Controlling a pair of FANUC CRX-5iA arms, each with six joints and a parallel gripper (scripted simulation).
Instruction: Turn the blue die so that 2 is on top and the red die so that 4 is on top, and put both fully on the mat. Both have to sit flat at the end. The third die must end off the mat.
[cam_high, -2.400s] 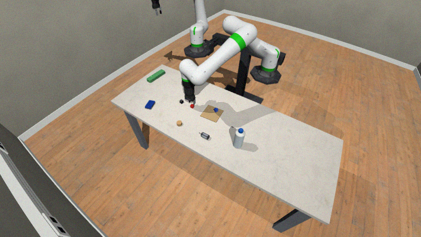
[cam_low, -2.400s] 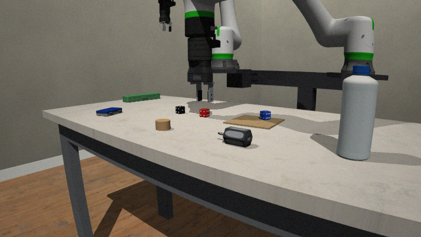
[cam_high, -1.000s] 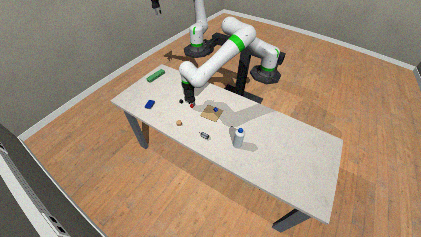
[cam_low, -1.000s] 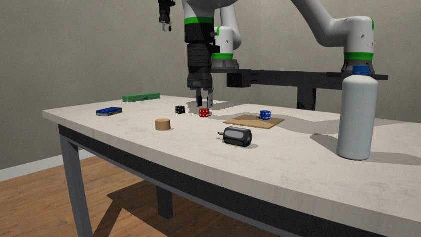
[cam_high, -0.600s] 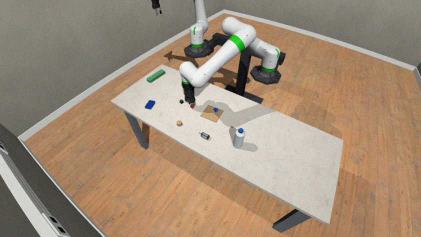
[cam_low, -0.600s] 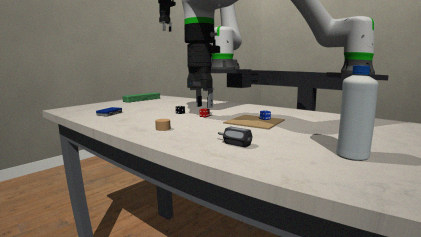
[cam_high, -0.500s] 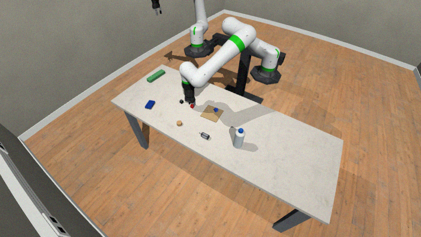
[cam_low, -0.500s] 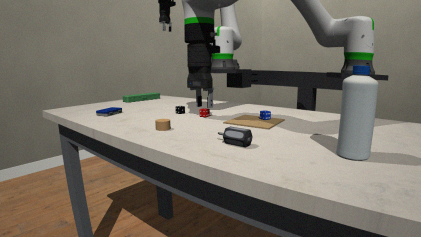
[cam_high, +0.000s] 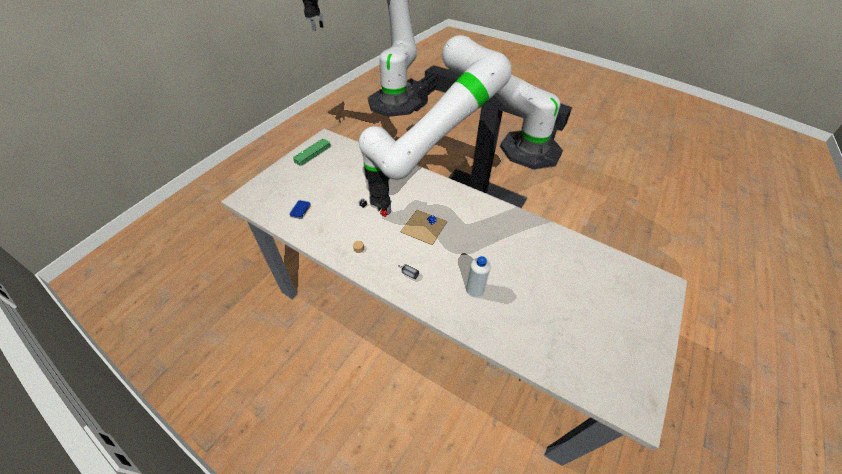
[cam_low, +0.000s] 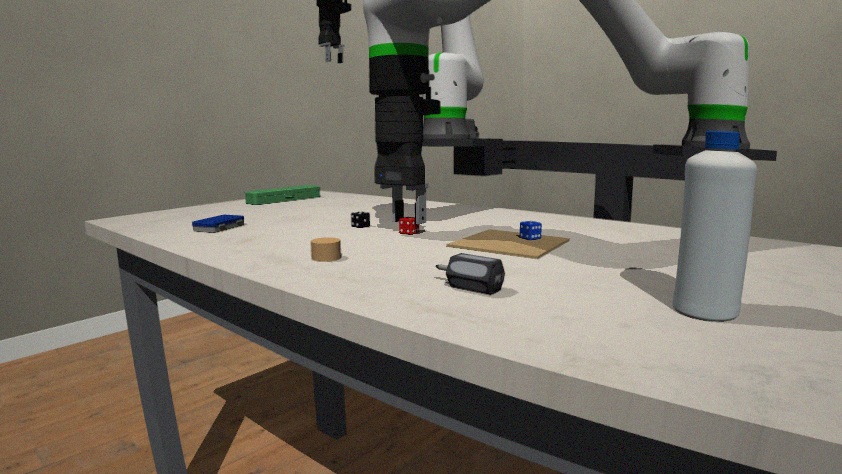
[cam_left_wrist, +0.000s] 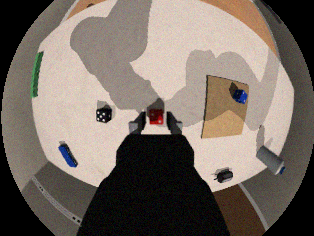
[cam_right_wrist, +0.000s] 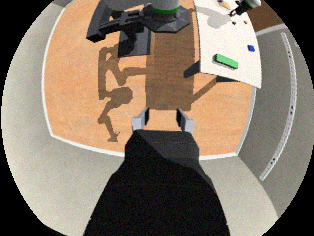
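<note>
Right now the red die is 20 mm below my left hand. The rest, counted from my left hand: black die (10 mm ahead, 110 mm to the right, 20 mm below); then tan mat (30 mm behind, 170 mm to the left, 30 mm below); then blue die (60 mm behind, 190 mm to the left, 20 mm below).
</note>
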